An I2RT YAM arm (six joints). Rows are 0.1 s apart.
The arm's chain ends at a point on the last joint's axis. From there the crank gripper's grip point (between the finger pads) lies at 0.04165 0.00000 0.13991 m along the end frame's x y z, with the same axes.
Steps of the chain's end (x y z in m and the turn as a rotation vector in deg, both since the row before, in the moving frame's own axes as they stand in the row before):
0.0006 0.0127 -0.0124 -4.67 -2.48 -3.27
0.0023 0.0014 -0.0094 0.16 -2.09 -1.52
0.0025 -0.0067 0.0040 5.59 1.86 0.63
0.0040 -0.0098 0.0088 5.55 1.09 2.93
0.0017 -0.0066 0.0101 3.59 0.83 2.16
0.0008 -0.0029 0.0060 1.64 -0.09 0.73
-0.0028 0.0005 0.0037 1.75 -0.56 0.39
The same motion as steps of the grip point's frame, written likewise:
-0.0052 0.0220 -0.0111 -4.67 -2.48 -3.27
-0.0028 0.0000 -0.0080 0.16 -2.09 -1.52
0.0071 -0.0198 0.0019 5.59 1.86 0.63
0.0069 -0.0211 0.0074 5.55 1.09 2.93
0.0039 -0.0137 0.0093 3.59 0.83 2.16
0.0006 -0.0064 0.0060 1.64 -0.09 0.73
-0.0042 -0.0035 0.0040 1.75 -0.56 0.39

